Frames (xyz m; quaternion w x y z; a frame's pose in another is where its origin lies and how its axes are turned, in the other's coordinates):
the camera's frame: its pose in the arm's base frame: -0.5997 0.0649 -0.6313 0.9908 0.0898 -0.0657 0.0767
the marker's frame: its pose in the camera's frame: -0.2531 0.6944 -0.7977 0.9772 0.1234 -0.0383 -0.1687
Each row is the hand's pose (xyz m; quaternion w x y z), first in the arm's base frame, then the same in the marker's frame.
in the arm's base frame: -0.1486 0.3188 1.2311 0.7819 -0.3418 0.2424 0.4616
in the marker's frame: 1.0933 0.7679 2.3611 0.6207 -0.4913 0.3686 0.4872
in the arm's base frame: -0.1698 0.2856 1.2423 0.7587 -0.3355 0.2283 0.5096
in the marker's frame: 1.0807 0.7407 2.3890 0.5966 -0.4751 0.3645 0.5343
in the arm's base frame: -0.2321 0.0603 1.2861 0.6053 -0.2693 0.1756 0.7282
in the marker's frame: 1.0709 0.5527 2.5343 0.4480 -0.3551 0.3564 0.7391
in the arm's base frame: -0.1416 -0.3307 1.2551 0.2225 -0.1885 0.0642 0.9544
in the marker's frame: 1.2353 0.2053 2.6539 0.0845 -0.1638 0.2767 0.9431
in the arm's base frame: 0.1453 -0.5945 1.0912 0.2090 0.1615 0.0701 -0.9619
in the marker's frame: 1.5500 -0.0627 2.5649 0.3172 0.0287 -0.1173 -0.9406
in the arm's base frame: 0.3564 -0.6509 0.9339 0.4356 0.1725 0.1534 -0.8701
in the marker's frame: 1.7495 -0.1545 2.4090 0.5243 -0.0116 0.0024 -0.8514
